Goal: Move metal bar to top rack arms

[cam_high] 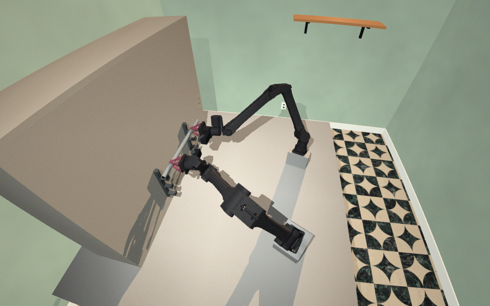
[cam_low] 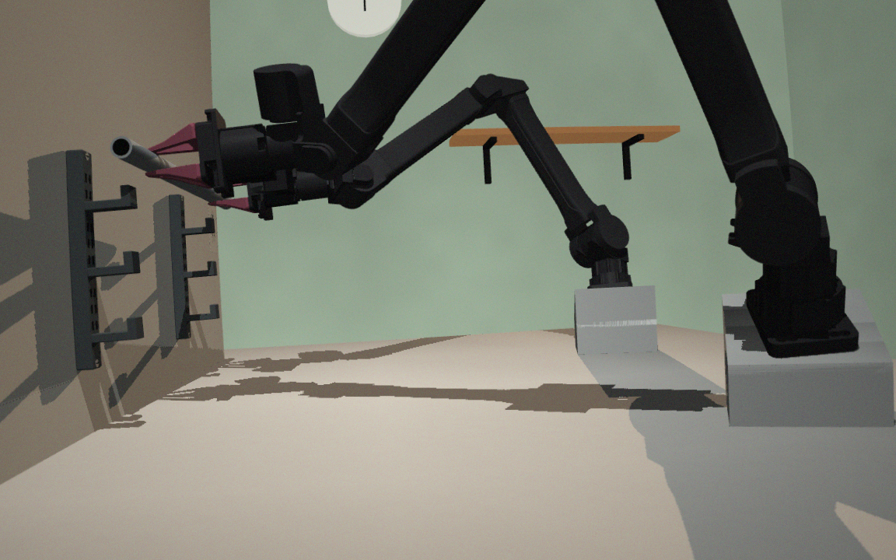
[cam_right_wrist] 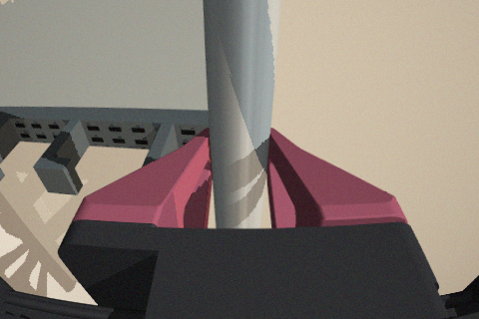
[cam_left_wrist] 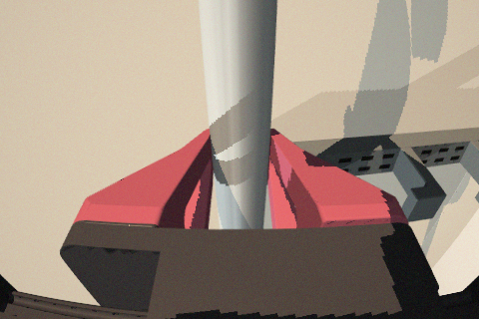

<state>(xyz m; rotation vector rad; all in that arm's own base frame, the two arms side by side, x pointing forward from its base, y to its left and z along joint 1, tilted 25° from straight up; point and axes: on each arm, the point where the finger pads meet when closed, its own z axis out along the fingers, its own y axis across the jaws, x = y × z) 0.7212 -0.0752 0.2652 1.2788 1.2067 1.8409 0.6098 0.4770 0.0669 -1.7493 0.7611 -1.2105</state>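
My left hand is 150 mm to the left of the grey metal bar. The rest, counted from my left hand: tall tan wall panel 230 mm ahead, 100 mm to the right, 130 mm above.
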